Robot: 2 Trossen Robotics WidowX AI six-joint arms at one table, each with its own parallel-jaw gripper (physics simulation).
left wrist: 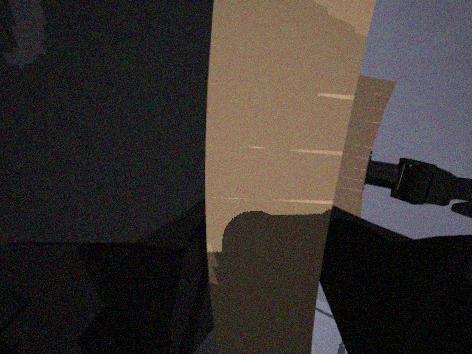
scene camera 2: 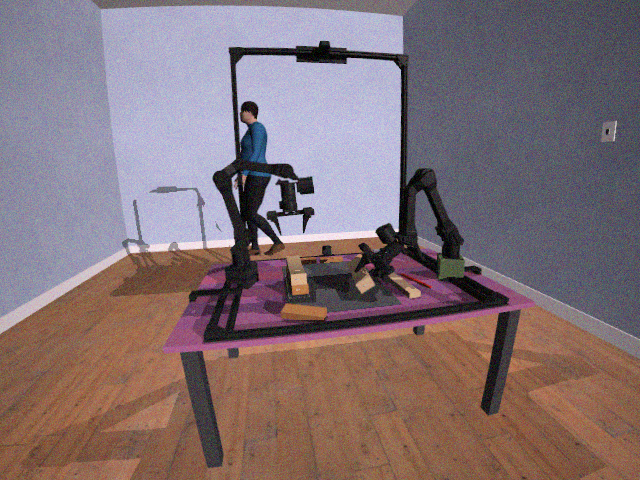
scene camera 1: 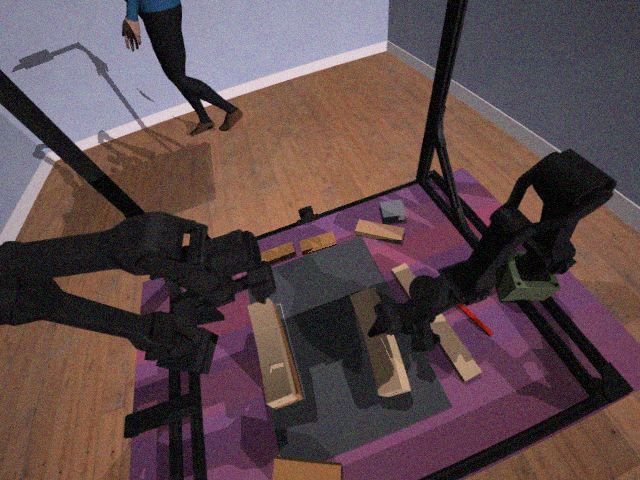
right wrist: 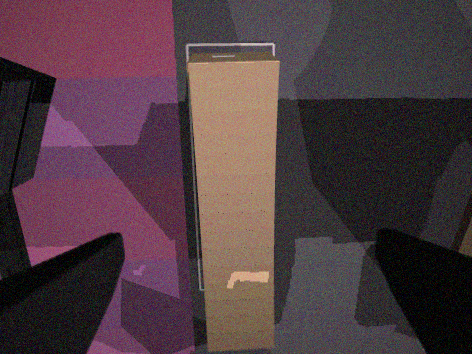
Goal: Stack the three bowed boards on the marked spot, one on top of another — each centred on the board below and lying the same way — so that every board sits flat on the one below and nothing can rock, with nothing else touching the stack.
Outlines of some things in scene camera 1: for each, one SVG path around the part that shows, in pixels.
The left gripper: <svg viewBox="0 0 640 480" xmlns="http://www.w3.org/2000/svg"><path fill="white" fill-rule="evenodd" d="M374 306L377 318L368 332L369 337L383 333L398 335L397 333L399 332L411 335L411 349L413 352L434 351L434 346L441 342L440 336L432 333L433 330L431 330L430 323L435 321L434 319L436 319L437 315L428 307L418 305L412 299L405 303L396 304L398 311L395 310L393 305L380 302Z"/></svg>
The right gripper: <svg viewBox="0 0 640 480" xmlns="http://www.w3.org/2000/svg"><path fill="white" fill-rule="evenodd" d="M270 264L262 261L260 268L247 271L246 276L232 280L232 276L235 275L222 279L215 278L214 282L202 292L192 293L186 291L176 295L173 298L173 323L177 327L185 329L225 320L224 315L216 308L234 302L234 295L250 288L252 296L257 302L266 304L266 299L277 290Z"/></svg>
A long pale strip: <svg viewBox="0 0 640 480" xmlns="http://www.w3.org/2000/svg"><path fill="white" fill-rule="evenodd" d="M441 313L435 317L434 322L430 323L431 330L433 330L432 333L440 336L441 342L438 344L460 380L465 382L482 371ZM404 263L393 268L391 273L410 300L409 286L416 277L408 265Z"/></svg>
